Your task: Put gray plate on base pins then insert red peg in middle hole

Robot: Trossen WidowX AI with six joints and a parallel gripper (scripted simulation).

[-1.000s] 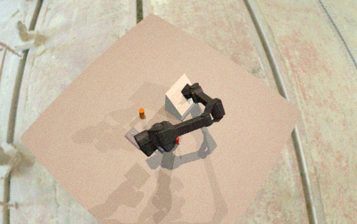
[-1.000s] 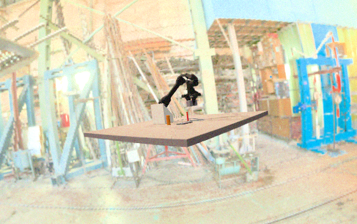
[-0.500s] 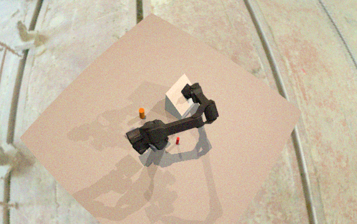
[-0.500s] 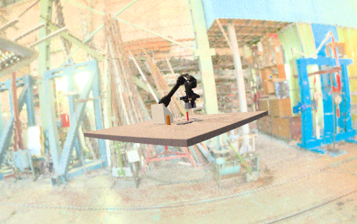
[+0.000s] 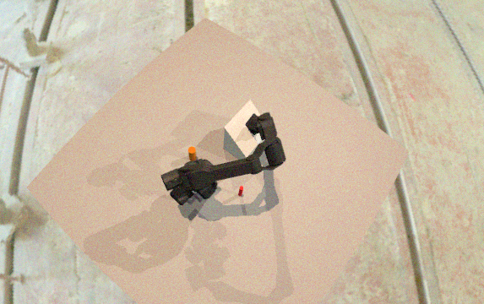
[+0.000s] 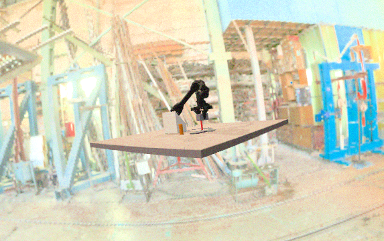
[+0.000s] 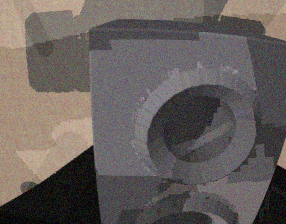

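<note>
The base lies 90 mm below my gripper tip, 60 mm to the right of it and 10 mm behind it. From my gripper tip the other things lie so: gray plate: 30 mm above; red peg: 140 mm to the left, 110 mm behind, 60 mm below; orange cylinder: 130 mm behind, 110 mm to the right, 60 mm below.
</note>
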